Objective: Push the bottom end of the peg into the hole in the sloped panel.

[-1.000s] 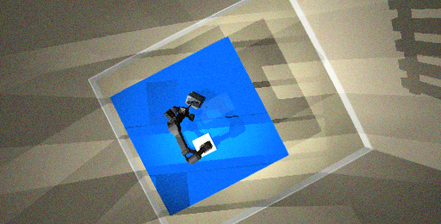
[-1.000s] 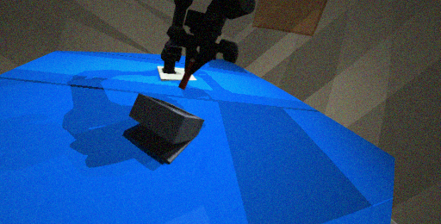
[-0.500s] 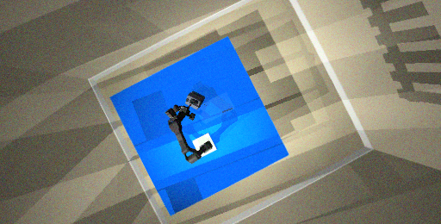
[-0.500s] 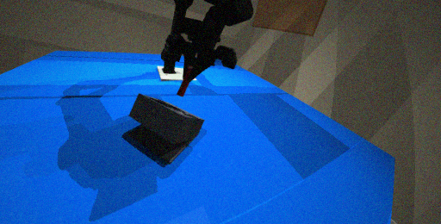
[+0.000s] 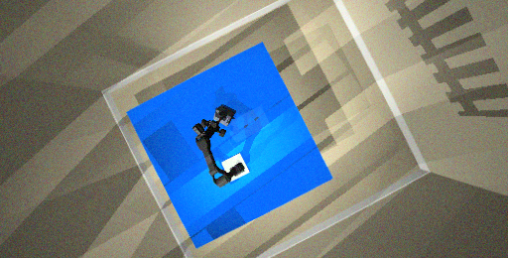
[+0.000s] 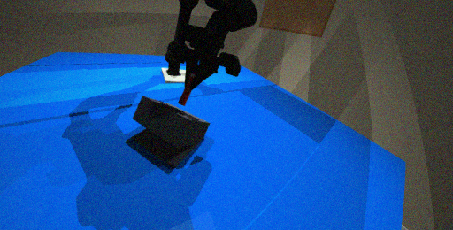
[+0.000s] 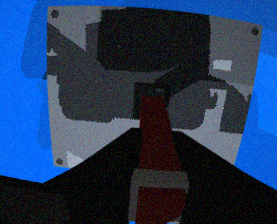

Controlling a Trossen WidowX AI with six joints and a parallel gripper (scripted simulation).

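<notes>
Now: the dark hole 50 mm below my gripper tip, 20 mm to the right of it and 20 mm ahead of it. Round my gripper tip: red peg 10 mm to the left, 10 mm behind, 10 mm above; flat grey foot 110 mm below, 50 mm to the right, 30 mm ahead; grey sloped panel 70 mm below, 40 mm to the right, 30 mm ahead.
</notes>
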